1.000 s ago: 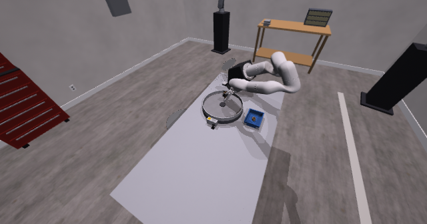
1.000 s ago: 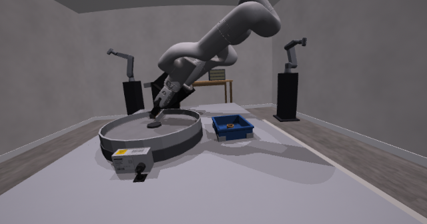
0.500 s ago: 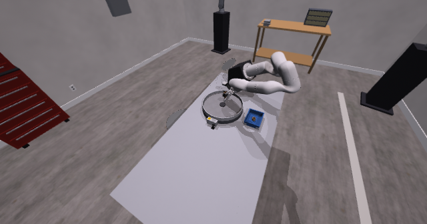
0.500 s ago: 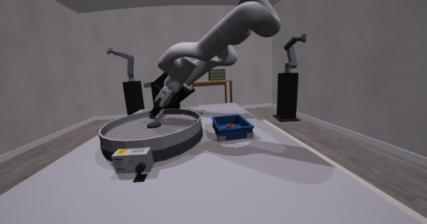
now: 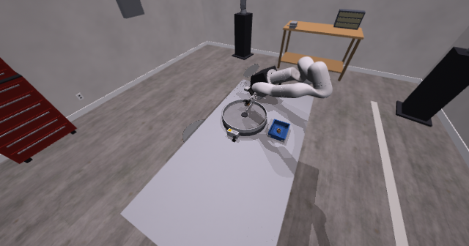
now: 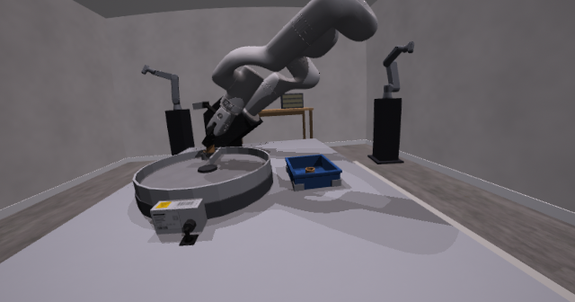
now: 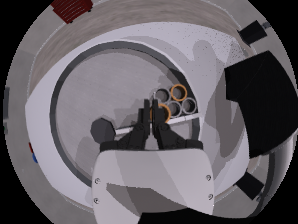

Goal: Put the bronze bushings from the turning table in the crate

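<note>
My gripper is now 6 cm short of the blue crate, 38 cm to the right of it and 10 cm above it. The rest, counted from my hand: grey turning table 12 cm ahead, 4 cm to the left, 8 cm below.
</note>
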